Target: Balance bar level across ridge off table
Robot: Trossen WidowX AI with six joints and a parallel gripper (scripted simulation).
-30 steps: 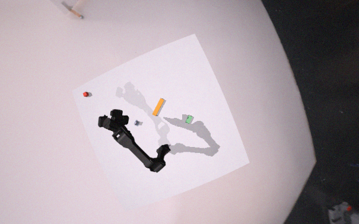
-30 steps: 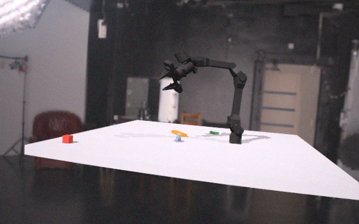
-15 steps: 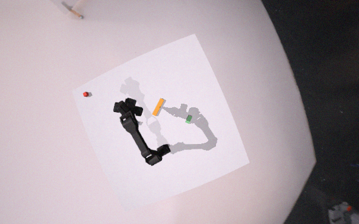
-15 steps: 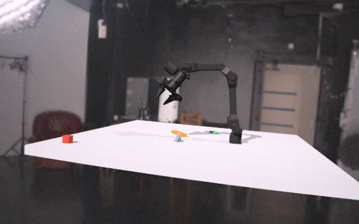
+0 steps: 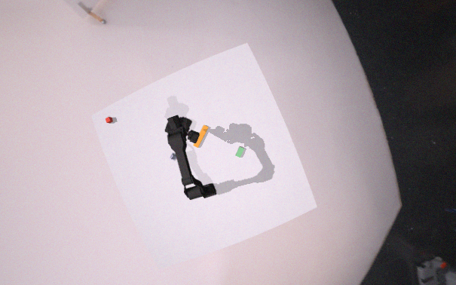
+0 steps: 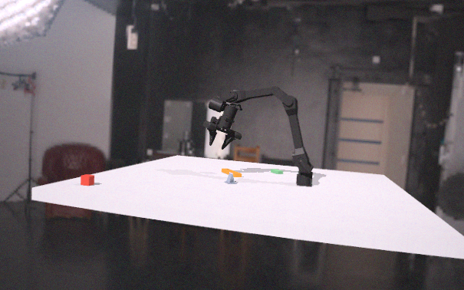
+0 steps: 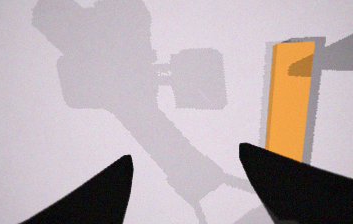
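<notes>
My gripper tip is now 12 cm above the orange bar, 7 cm past it and 6 cm to the left of it. The rest, counted from my gripper tip: green block (27 cm behind, 26 cm to the right, 12 cm below); then red cube (52 cm to the left, 32 cm ahead, 11 cm below).
</notes>
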